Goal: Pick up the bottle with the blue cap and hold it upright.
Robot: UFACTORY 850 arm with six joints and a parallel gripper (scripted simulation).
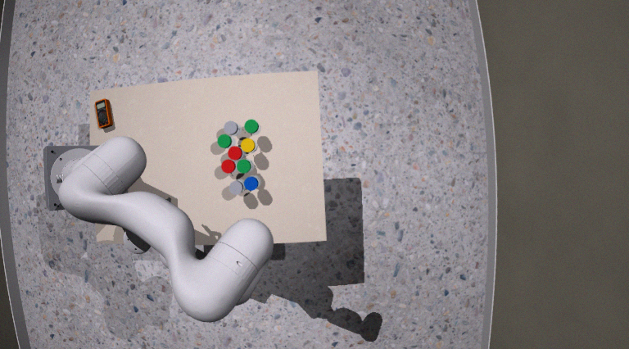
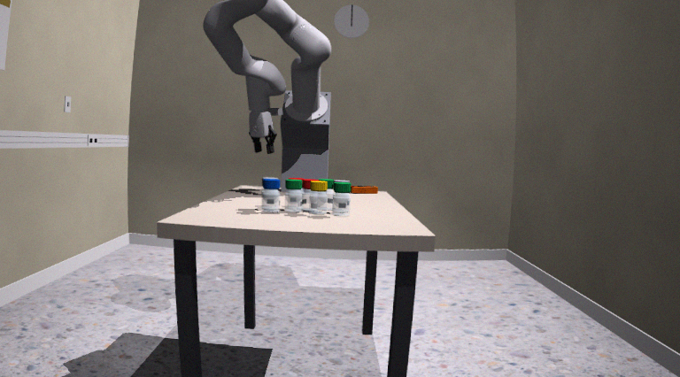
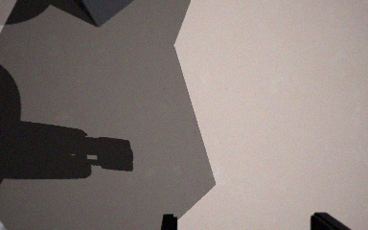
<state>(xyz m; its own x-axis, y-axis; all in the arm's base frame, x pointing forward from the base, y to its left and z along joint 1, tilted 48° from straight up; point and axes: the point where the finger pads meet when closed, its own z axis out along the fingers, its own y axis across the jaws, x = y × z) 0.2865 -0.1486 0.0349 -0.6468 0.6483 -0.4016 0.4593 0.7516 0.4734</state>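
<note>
Now: the blue-capped bottle 34 cm ahead of my hand, 15 cm below it and 8 cm to the left of it. Also, from my hand: yellow-capped bottle 34 cm ahead, 23 cm to the left, 15 cm below.
</note>
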